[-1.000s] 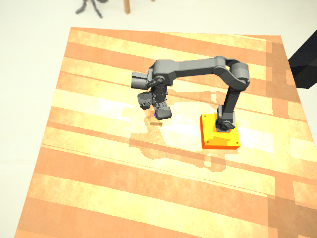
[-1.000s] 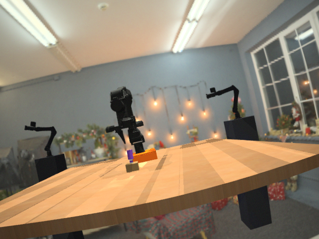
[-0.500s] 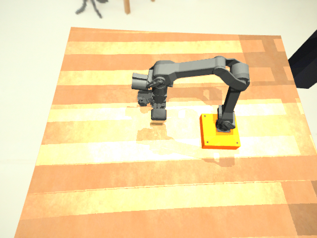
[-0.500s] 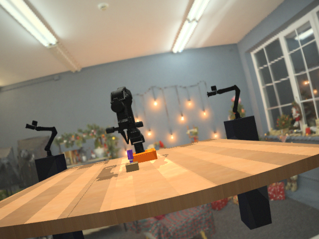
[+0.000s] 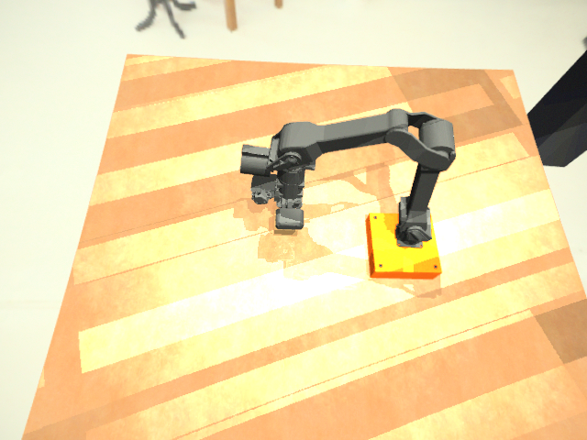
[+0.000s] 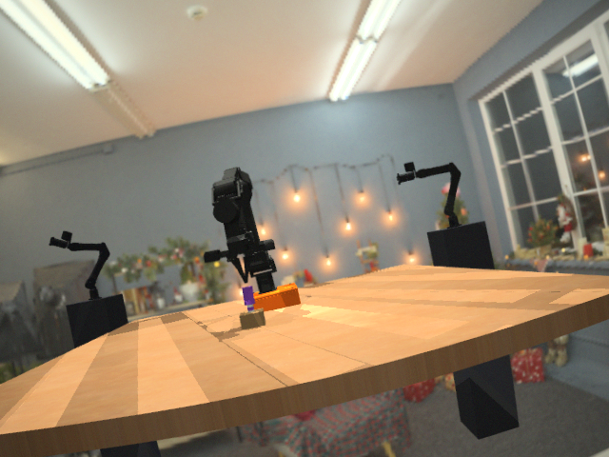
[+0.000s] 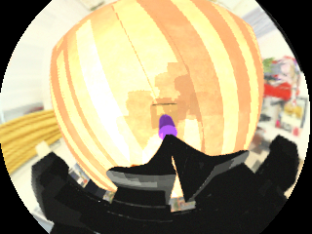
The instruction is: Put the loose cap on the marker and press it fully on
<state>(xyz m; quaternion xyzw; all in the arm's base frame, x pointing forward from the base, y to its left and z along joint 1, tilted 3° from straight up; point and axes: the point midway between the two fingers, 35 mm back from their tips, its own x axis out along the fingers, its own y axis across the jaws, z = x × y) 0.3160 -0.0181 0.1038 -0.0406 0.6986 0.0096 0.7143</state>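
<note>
My gripper tip is now 100 mm above the tan holder block. Round my gripper tip: purple cap (30 mm below).
</note>
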